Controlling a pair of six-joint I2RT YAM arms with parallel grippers.
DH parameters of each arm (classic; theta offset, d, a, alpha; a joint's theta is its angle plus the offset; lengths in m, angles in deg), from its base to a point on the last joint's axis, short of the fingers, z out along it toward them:
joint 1: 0 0.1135 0.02 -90
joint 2: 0 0 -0.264 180
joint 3: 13.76 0 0.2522 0
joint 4: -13.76 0 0.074 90
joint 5: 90 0 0 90
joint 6: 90 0.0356 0 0
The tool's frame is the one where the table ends.
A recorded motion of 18 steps. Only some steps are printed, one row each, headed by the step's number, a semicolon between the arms.
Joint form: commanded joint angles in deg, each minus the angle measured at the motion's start. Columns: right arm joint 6, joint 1, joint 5, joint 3, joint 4, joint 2; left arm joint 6, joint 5, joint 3, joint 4, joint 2, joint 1.
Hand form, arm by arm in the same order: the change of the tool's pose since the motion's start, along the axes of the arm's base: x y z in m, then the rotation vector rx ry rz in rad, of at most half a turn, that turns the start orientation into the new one. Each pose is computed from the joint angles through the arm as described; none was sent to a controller.
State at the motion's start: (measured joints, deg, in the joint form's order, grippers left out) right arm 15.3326 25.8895 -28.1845 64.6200 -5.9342 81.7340; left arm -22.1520 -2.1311 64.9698 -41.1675 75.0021 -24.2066
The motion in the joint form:
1: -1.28 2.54 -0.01 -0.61 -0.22 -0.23; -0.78 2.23 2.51 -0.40 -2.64 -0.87
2: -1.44 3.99 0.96 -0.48 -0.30 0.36; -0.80 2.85 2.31 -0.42 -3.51 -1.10
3: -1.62 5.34 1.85 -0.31 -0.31 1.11; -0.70 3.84 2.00 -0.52 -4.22 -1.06
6: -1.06 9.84 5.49 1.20 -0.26 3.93; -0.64 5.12 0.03 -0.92 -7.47 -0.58
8: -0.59 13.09 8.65 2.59 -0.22 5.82; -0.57 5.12 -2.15 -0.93 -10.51 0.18
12: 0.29 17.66 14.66 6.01 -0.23 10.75; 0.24 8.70 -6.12 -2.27 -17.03 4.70
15: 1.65 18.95 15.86 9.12 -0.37 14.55; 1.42 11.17 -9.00 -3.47 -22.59 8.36
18: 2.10 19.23 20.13 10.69 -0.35 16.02; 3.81 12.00 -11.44 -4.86 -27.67 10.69
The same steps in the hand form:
1: -0.0088 0.0120 -0.0028 -0.0160 -0.0083 0.0523; -0.0089 -0.0019 0.0251 -0.0694 -0.0596 -0.0306
2: -0.0108 0.0198 -0.0055 -0.0278 -0.0054 0.0632; -0.0126 -0.0018 0.0276 -0.0818 -0.0662 -0.0417
3: -0.0123 0.0274 -0.0087 -0.0399 -0.0021 0.0739; -0.0155 -0.0009 0.0287 -0.0945 -0.0660 -0.0539
6: -0.0167 0.0541 -0.0156 -0.0699 0.0098 0.0914; -0.0275 0.0062 0.0301 -0.1148 -0.0737 -0.0617
8: -0.0214 0.0733 -0.0184 -0.0906 0.0087 0.0952; -0.0375 0.0142 0.0293 -0.1192 -0.0885 -0.0500
12: -0.0227 0.1062 -0.0280 -0.1370 0.0120 0.0747; -0.0572 0.0382 0.0276 -0.1563 -0.0996 -0.0252
15: -0.0166 0.1232 -0.0338 -0.1426 0.0341 0.0693; -0.0751 0.0552 0.0265 -0.1767 -0.1244 -0.0078
18: -0.0110 0.1279 -0.0342 -0.1622 0.0183 0.0034; -0.0927 0.0666 0.0243 -0.1625 -0.1577 -0.0087

